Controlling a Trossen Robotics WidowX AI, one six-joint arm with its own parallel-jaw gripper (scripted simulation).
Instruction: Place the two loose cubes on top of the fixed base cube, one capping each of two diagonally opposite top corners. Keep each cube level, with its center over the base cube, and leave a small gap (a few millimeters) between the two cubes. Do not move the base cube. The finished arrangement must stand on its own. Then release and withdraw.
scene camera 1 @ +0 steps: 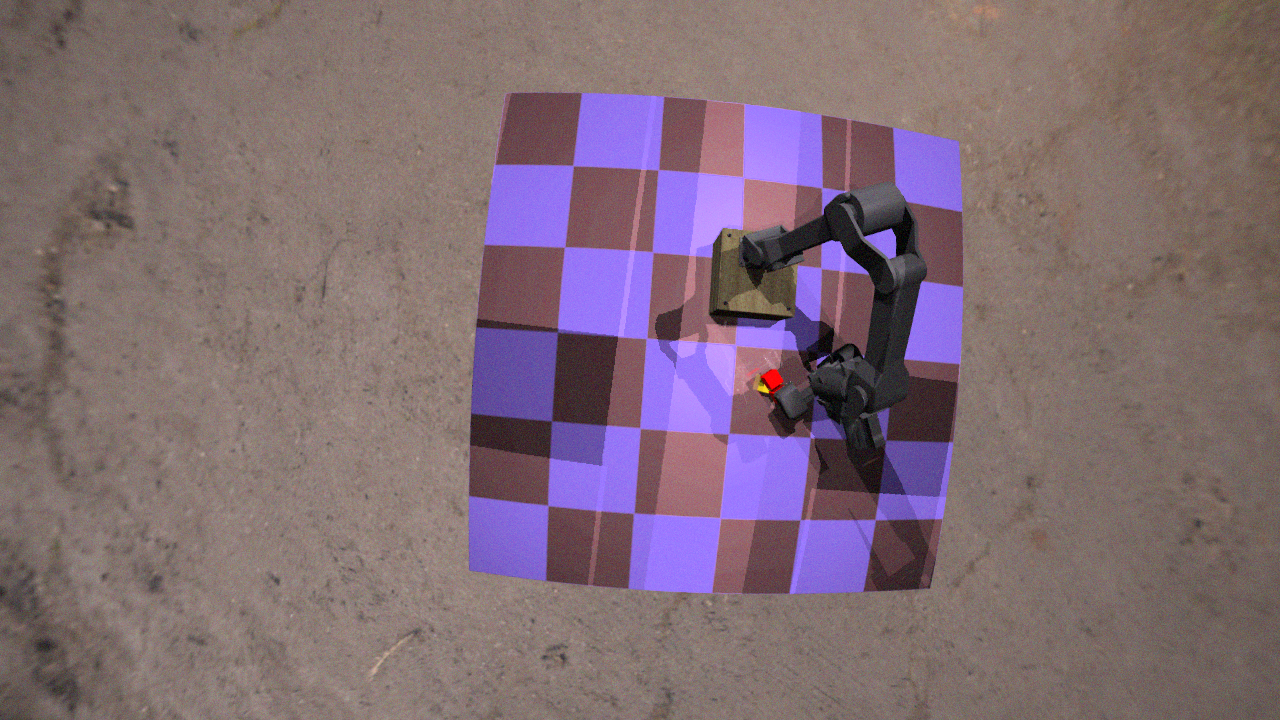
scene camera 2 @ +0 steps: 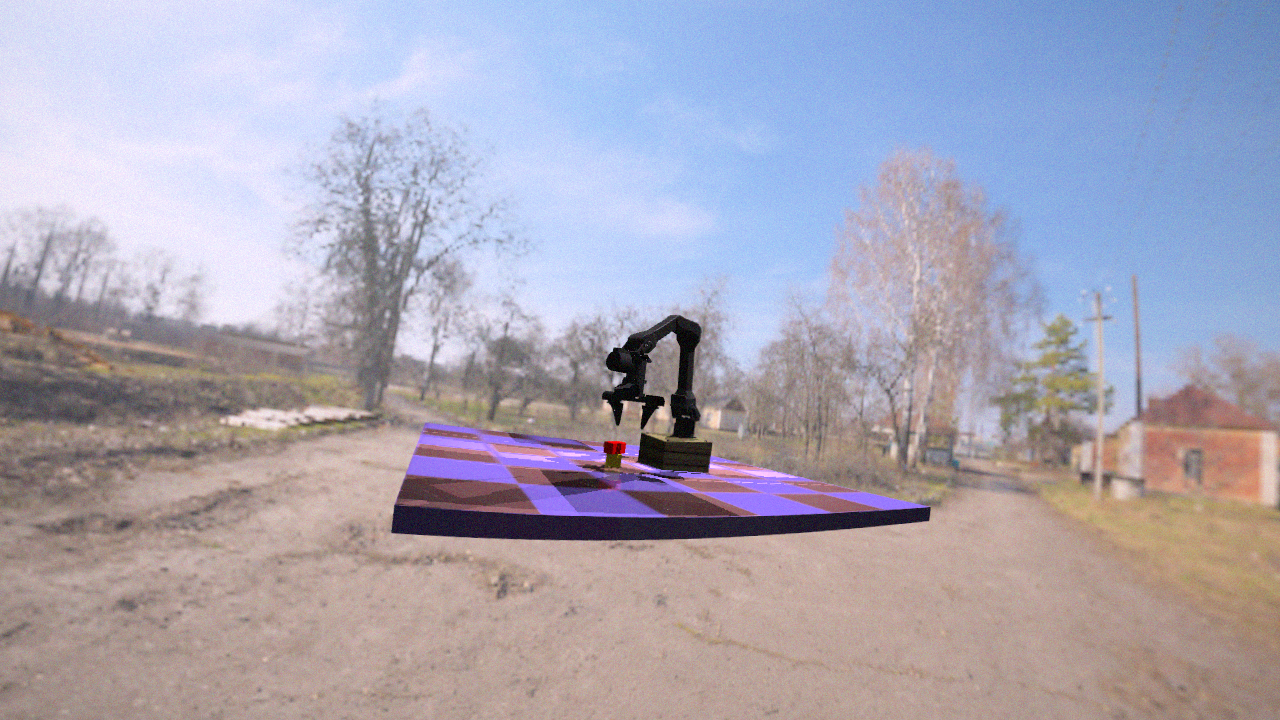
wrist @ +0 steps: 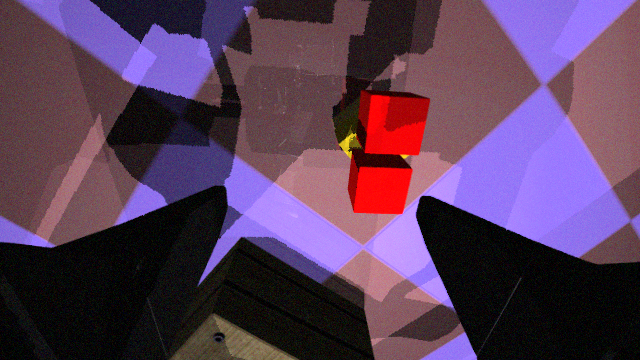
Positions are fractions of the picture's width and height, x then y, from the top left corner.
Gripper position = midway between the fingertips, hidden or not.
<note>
My gripper (wrist: 0.51, 0.56) is open, with nothing in its grasp. Also in view: a red cube (wrist: 0.61, 0.34).
</note>
